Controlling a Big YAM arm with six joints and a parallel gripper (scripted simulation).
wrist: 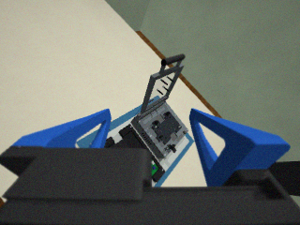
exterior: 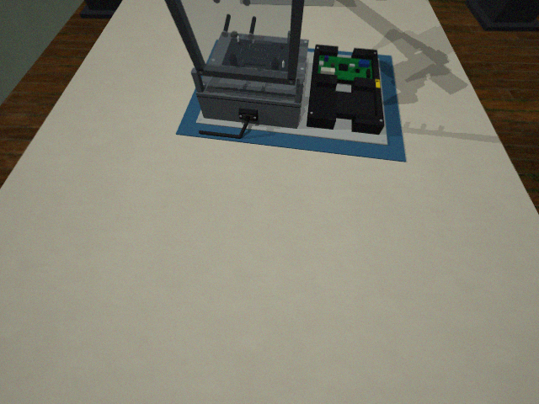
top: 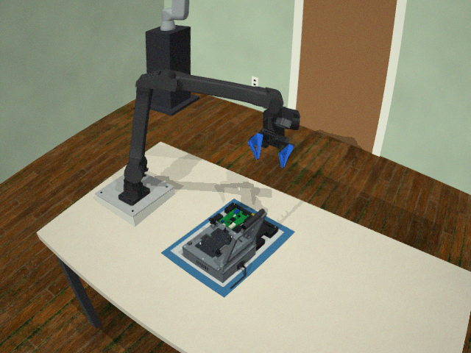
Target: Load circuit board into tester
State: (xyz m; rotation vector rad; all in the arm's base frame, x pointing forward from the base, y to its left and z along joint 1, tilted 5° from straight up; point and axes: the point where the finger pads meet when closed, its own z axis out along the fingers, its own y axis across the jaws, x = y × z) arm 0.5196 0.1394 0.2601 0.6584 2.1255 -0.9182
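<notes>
My gripper is now 120 mm past the green circuit board, 20 mm to the left of it and 300 mm above it. From my hand the other things lie so: tester lid (40 mm ahead, 220 mm to the right, 130 mm below).
</notes>
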